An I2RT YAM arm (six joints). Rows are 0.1 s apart.
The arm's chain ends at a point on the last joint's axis. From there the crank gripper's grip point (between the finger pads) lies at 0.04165 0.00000 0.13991 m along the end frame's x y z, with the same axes.
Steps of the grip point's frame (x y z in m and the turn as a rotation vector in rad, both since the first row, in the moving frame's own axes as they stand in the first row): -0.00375, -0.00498, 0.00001, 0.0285, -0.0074, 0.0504; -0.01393, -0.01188, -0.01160, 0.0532, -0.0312, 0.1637; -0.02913, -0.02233, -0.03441, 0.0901, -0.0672, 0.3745; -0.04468, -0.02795, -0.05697, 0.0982, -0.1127, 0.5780; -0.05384, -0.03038, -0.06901, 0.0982, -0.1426, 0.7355; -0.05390, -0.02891, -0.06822, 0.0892, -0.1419, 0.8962; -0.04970, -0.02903, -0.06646, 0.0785, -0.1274, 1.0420; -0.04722, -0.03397, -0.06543, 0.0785, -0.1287, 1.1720
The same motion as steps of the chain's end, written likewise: -0.00276, -0.00306, -0.00027, 0.0285, -0.0074, 0.0504; -0.00962, -0.01087, -0.01281, 0.0532, -0.0312, 0.1637; -0.01932, -0.02338, -0.03696, 0.0901, -0.0672, 0.3745; -0.02668, -0.03303, -0.06102, 0.0982, -0.1127, 0.5780; -0.02941, -0.03844, -0.07383, 0.0982, -0.1426, 0.7355; -0.02591, -0.04191, -0.07306, 0.0892, -0.1419, 0.8962; -0.01930, -0.04713, -0.07096, 0.0785, -0.1274, 1.0420; -0.01311, -0.05402, -0.06992, 0.0785, -0.1287, 1.1720
